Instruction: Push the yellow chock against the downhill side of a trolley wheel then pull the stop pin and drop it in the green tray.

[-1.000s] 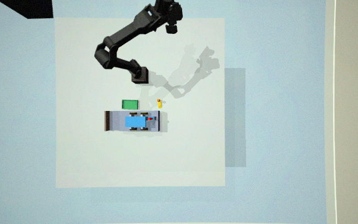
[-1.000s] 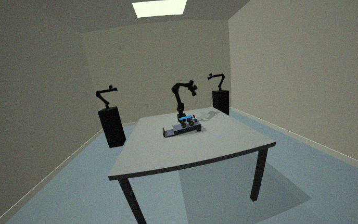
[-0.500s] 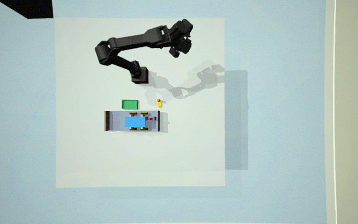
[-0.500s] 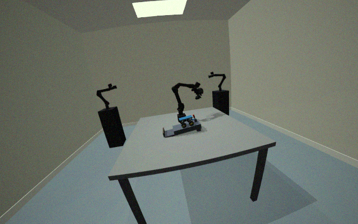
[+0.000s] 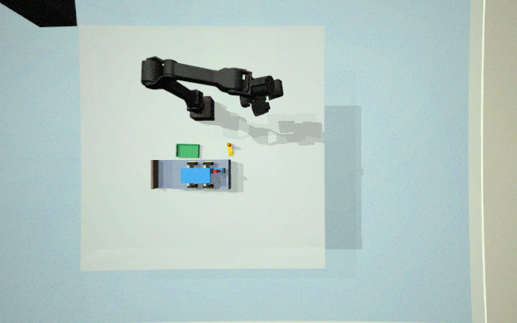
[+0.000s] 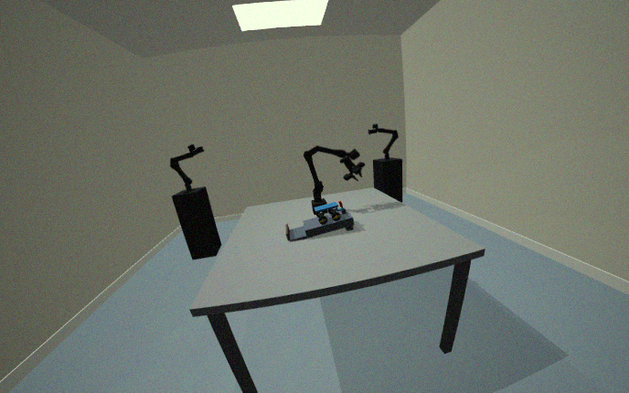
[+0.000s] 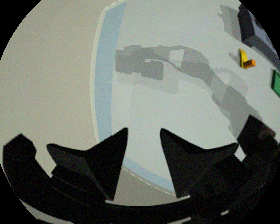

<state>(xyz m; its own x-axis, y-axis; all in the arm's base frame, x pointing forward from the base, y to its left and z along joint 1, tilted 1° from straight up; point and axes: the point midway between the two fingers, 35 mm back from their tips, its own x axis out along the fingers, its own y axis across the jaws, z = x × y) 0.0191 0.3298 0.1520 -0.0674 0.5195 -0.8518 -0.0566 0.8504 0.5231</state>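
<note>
The yellow chock lies 21 cm to the right of my gripper tip, 20 cm ahead of it and 19 cm below it. Also, from my gripper tip: red-headed stop pin (31 cm ahead, 26 cm to the right, 8 cm below); grey ramp (36 cm to the right, 32 cm ahead, 17 cm below); blue trolley (36 cm to the right, 32 cm ahead, 10 cm below).
</note>
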